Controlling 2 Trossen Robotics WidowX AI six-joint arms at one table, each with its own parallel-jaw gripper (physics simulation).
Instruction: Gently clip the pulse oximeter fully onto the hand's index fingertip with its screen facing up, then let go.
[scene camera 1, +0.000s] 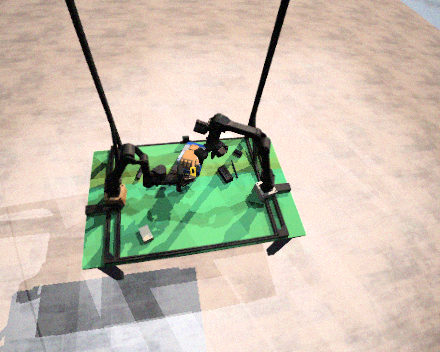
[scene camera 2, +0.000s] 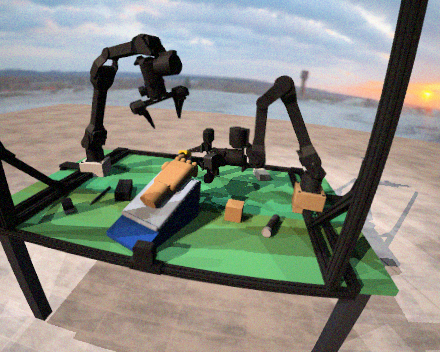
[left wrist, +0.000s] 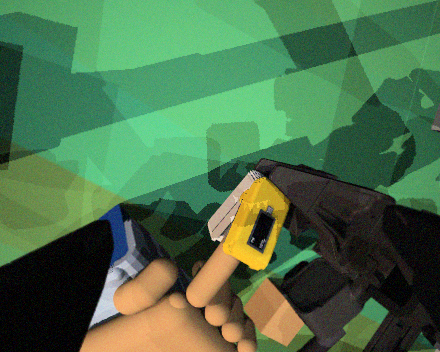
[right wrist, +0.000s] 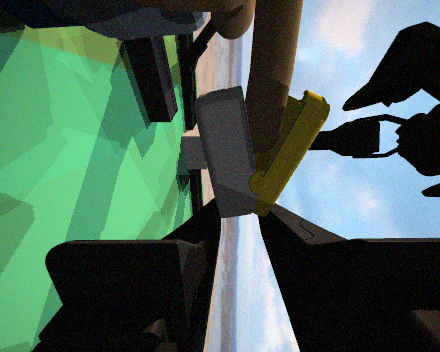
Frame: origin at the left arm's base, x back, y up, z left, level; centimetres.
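Seen in the pictures: left gripper, fingertip midpoint: (scene camera 1: 206, 161) (scene camera 2: 167, 123) (left wrist: 248, 225) (right wrist: 379, 142); right gripper, fingertip midpoint: (scene camera 1: 195, 178) (left wrist: 265, 167) (right wrist: 238, 204); left arm's base, origin of the base link: (scene camera 1: 266, 187) (scene camera 2: 95, 159); right arm's base, origin of the base link: (scene camera 1: 113, 191) (scene camera 2: 310, 189).
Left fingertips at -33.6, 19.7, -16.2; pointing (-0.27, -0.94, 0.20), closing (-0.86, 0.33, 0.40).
Observation:
Pixels of each thing's top centre, then the offset from my left fingertips to it, as dx, dy, dz. "pt": a spot on its surface instead.
- pulse oximeter, middle of its top: (right wrist: 316, 147) (left wrist: 269, 239) (scene camera 2: 185, 148) (scene camera 1: 192, 169) -6.5, -7.7, -2.6
- grey wedge, surface spot: (scene camera 2: 181, 212) pt -6.8, -20.0, -23.0
- orange block, middle of its top: (left wrist: 286, 323) (scene camera 2: 235, 203) -22.8, -20.6, -16.2
- dark cylinder, middle of its top: (scene camera 2: 272, 221) -33.5, -22.9, -22.2
- black box, middle of its top: (right wrist: 167, 80) (scene camera 2: 123, 185) (scene camera 1: 225, 172) +15.3, -22.1, -3.0
- thin rod, middle of its top: (scene camera 2: 100, 194) +23.4, -24.6, -5.7
- small black block, middle of its top: (scene camera 2: 66, 201) +30.4, -22.3, -15.8
- pale box, middle of its top: (scene camera 2: 261, 171) (scene camera 1: 145, 232) -40.0, -22.6, +17.9
The pulse oximeter (scene camera 1: 193, 171) (scene camera 2: 183, 152) (left wrist: 243, 240) (right wrist: 295, 145) has a yellow upper shell and a grey lower jaw. Its dark screen faces up in the left wrist view. The tan hand (scene camera 1: 189, 156) (scene camera 2: 170, 182) (left wrist: 165, 325) lies palm-down on a sloped support. Its index finger (left wrist: 212, 280) (right wrist: 274, 55) reaches between the spread jaws; the shell hides the tip from above. My right gripper (right wrist: 238, 204) is shut on the oximeter's rear end, opposite the finger. My left gripper (scene camera 2: 166, 121) is open and empty, high above the hand.
The blue and grey wedge (scene camera 2: 181, 212) carries the hand. An orange block (scene camera 2: 234, 210) (left wrist: 275, 310) and a dark cylinder (scene camera 2: 270, 226) lie to its right in scene camera 2. A black box (scene camera 2: 123, 190), a thin rod (scene camera 2: 100, 195) and a small black block (scene camera 2: 68, 205) lie left. A pale box (scene camera 1: 145, 234) (scene camera 2: 261, 174) lies farther off.

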